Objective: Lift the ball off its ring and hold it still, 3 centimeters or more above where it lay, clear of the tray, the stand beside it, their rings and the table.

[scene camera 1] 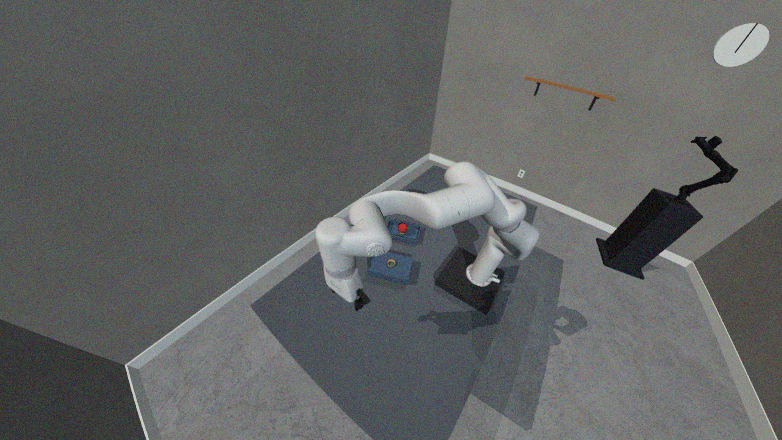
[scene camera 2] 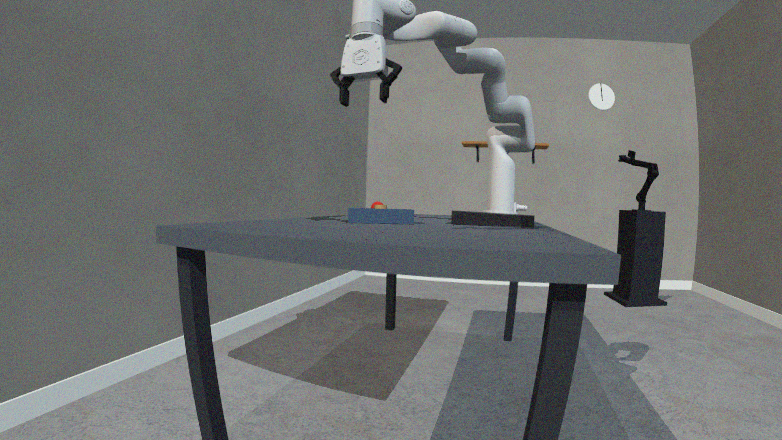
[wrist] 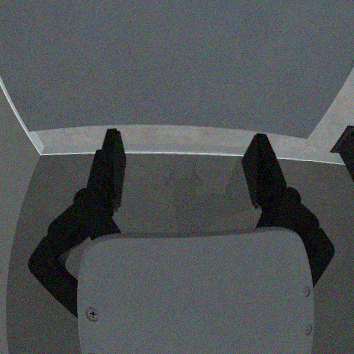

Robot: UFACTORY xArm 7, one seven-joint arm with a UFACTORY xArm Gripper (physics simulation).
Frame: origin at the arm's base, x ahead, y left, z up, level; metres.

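Seen in the pictures: gripper, fingertip midpoint: [scene camera 1: 348, 298] [scene camera 2: 363, 103] [wrist: 187, 143]; arm's base, origin of the base link: [scene camera 1: 478, 275] [scene camera 2: 500, 214].
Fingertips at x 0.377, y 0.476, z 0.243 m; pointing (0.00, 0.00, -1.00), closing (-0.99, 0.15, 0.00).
Note:
Offsets run from my fingertips to a thing's top centre. "spot": to the spot under its first point. Level surfaces: height alone.
A red ball [scene camera 1: 402, 227] [scene camera 2: 377, 205] sits in the blue tray {0.248 m down, 0.071 m ahead, 0.583 m right} [scene camera 1: 411, 239]; its ring is mostly hidden under it. Beside the tray is a blue stand [scene camera 1: 382, 271] [scene camera 2: 381, 216] with an empty tan ring {spot: 0.235 m down, 0.016 m ahead, 0.336 m right} [scene camera 1: 391, 263] on top. In scene camera 2 the stand hides the tray and the ball's lower part. My gripper [scene camera 1: 360, 300] [scene camera 2: 364, 102] [wrist: 187, 143] is open and empty, high above the table, its fingers pointing down in scene camera 2. It is apart from the ball, off to the stand's side away from the tray in scene camera 1. The ball does not show in the wrist view.
The grey table {0.276 m down} [scene camera 1: 349, 339] [scene camera 2: 382, 243] [wrist: 175, 60] carries the arm's dark base plate [scene camera 1: 453, 281] [scene camera 2: 492, 218]. In scene camera 1 the arm's links reach over beside the tray. A black pedestal [scene camera 1: 650, 235] [scene camera 2: 640, 257] with a small black arm stands off the table.

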